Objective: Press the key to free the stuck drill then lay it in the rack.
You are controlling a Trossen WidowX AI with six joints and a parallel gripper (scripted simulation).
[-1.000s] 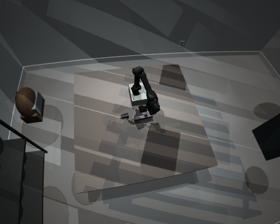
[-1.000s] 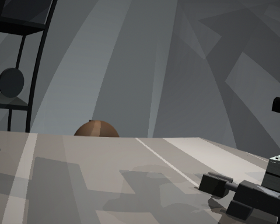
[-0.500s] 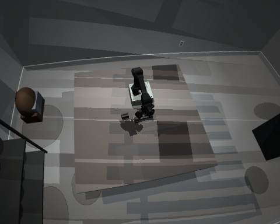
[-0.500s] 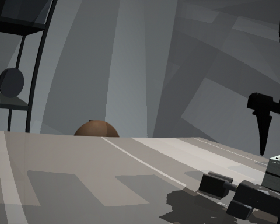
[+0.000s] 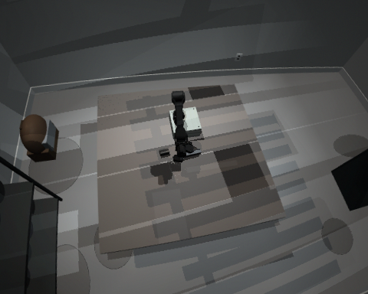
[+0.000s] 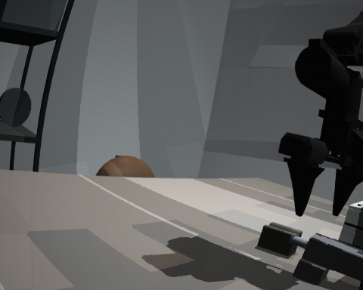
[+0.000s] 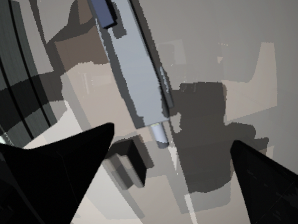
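Right now the drill is 2 cm behind my gripper tip, 2 cm to the left of it and 5 cm below it. Round my gripper tip: long dark fixture: 2 cm behind, 8 cm to the left, 7 cm below; dark block: 10 cm behind, 8 cm to the right, 8 cm below; blue key: 2 cm behind, 11 cm to the left, 5 cm below.
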